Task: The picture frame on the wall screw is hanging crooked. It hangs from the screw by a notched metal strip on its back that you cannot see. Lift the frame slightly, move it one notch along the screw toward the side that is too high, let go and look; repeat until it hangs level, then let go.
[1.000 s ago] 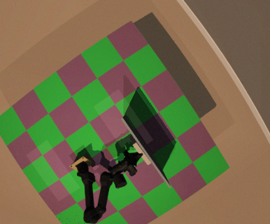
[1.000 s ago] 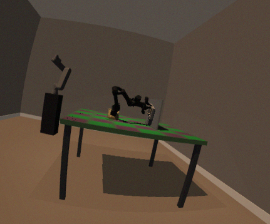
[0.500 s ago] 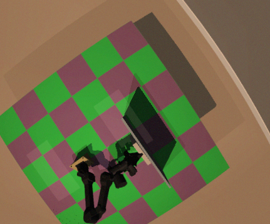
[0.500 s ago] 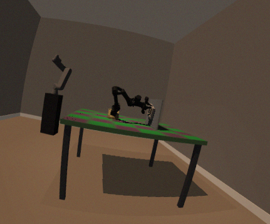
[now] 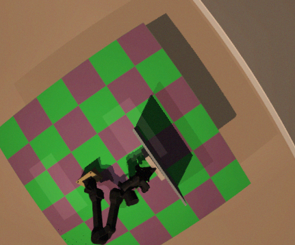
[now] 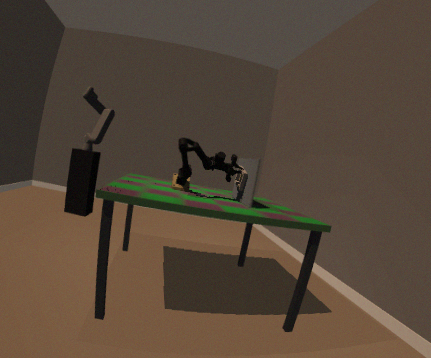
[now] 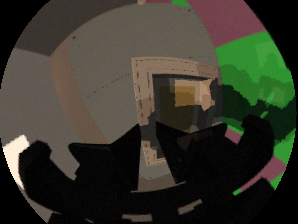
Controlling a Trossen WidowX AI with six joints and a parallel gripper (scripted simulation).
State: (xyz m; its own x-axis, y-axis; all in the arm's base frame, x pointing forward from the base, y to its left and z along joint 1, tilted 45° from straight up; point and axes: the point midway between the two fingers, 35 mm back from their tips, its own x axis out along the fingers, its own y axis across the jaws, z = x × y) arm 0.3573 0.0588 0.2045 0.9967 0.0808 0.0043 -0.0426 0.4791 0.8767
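Now: gripper tip 10 mm to the right of the picture frame and 50 mm above it. Round my gripper tip: grey wall panel: 20 mm ahead, 60 mm below.
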